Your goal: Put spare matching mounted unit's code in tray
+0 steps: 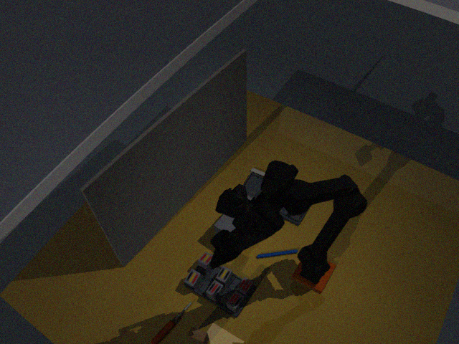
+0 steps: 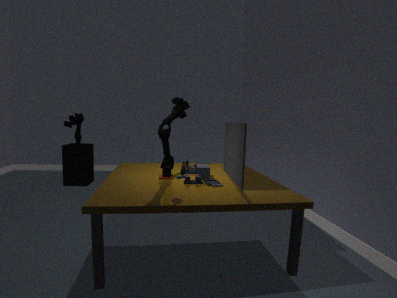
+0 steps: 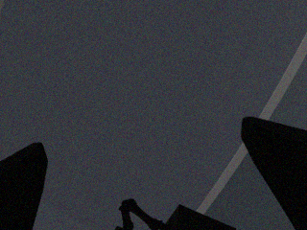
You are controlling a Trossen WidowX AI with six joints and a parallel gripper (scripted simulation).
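Right now my gripper tip is 53 cm above the grey spare, 50 cm to the left of it and 7 cm short of it. Also, from my gripper tip: grey mounted block 53 cm below, 32 cm to the right, 20 cm ahead; small brown block 54 cm below, 8 cm ahead, 5 cm to the left; tall grey panel 44 cm ahead, 35 cm below, 34 cm to the right.
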